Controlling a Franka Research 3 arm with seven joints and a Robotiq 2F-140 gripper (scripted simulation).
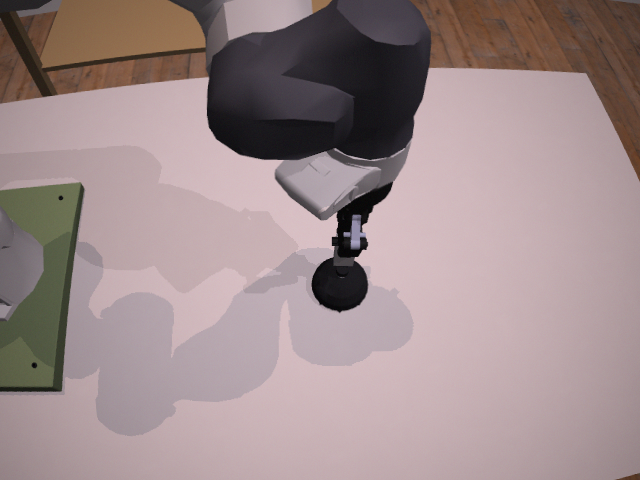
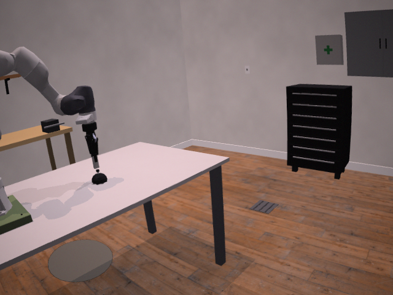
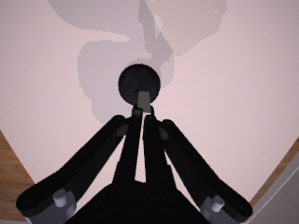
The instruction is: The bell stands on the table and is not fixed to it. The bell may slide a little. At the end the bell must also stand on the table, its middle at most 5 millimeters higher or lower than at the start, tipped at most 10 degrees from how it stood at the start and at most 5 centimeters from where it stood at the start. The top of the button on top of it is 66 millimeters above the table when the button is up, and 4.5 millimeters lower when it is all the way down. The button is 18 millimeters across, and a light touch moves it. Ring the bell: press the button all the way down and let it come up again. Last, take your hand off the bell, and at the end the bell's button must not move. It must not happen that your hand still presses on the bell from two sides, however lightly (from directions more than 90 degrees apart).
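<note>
Right now my hand is 1 cm to the left of the button and 5 cm above it. Round my hand: black bell: 1 cm to the right, 7 cm below.
</note>
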